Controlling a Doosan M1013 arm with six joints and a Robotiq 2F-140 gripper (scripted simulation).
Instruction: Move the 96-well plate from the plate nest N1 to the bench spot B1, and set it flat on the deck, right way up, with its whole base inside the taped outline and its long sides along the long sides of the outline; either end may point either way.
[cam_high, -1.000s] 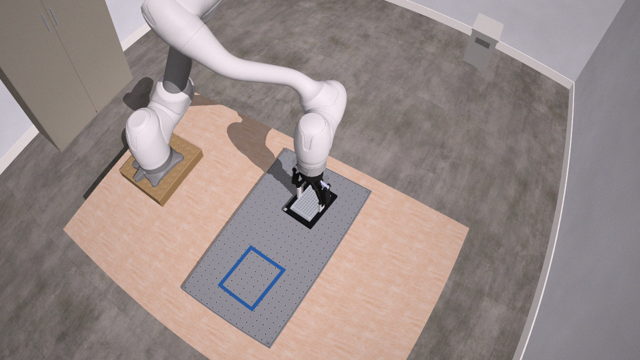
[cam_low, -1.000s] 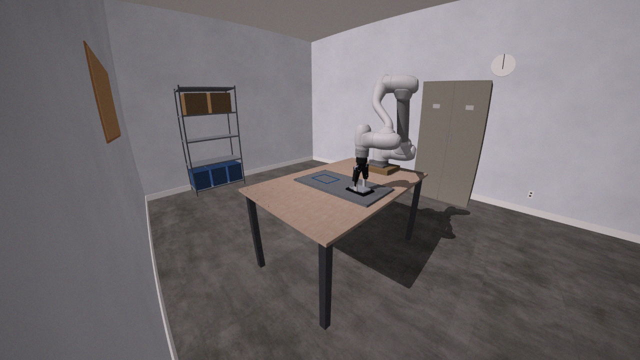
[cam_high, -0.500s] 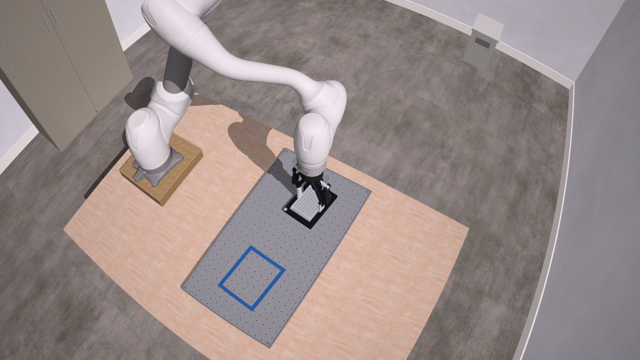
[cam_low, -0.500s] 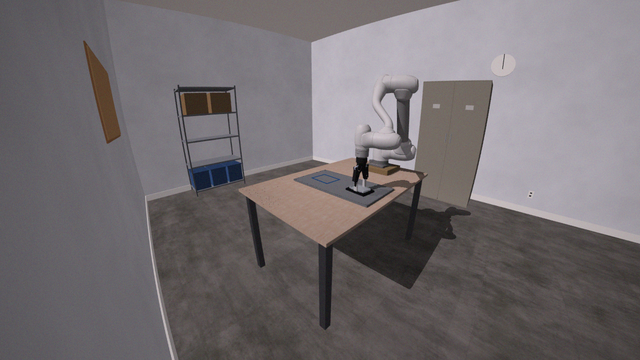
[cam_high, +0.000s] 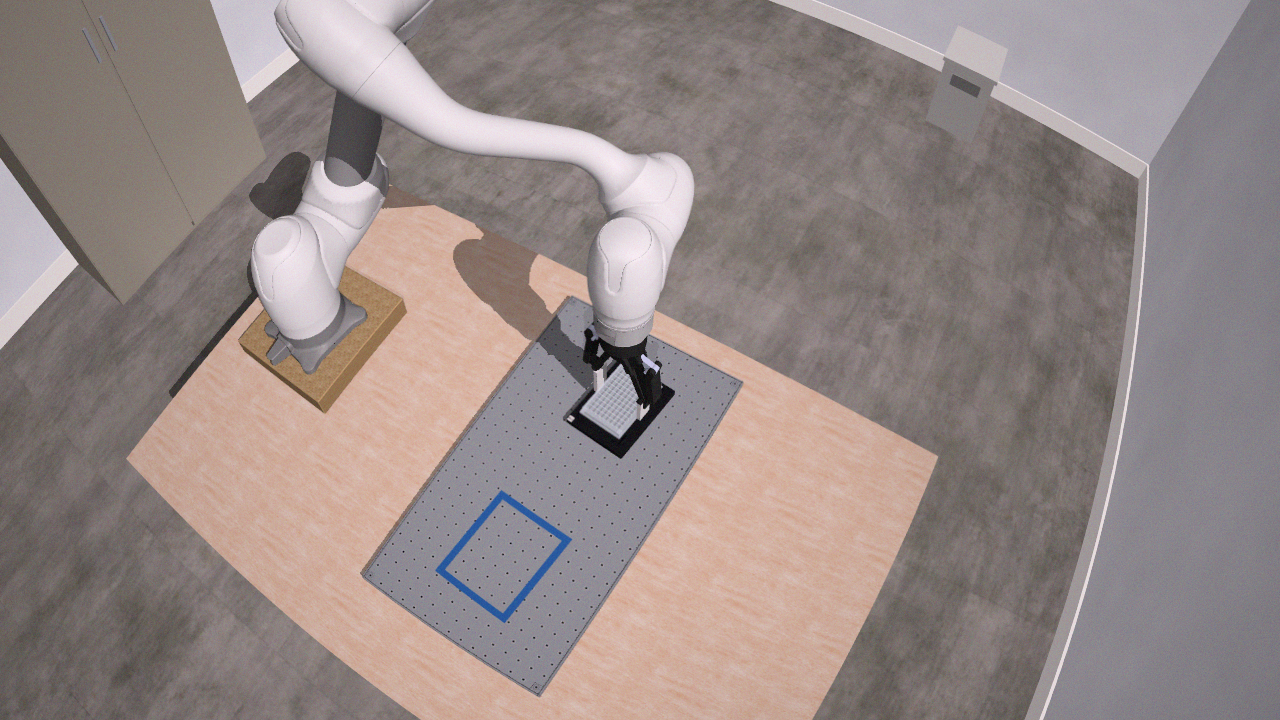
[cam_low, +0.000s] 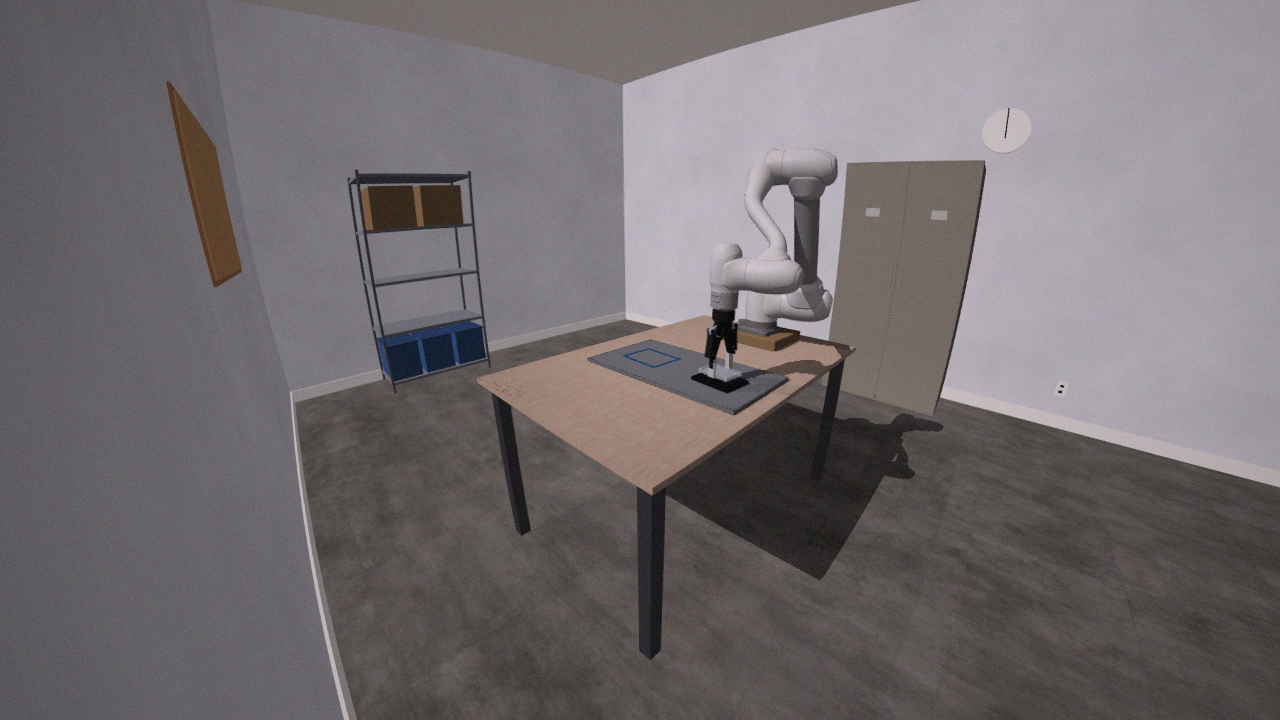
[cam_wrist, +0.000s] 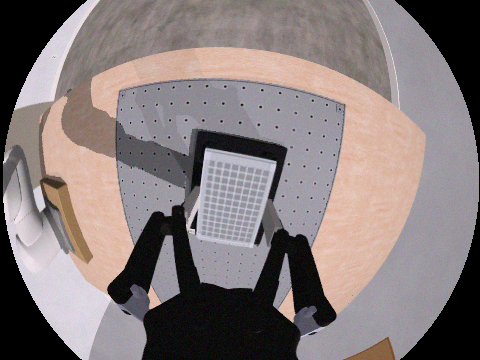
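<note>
Now: the black plate nest 50 mm below my hand. Round my hand: white 96-well plate 20 mm below.
</note>
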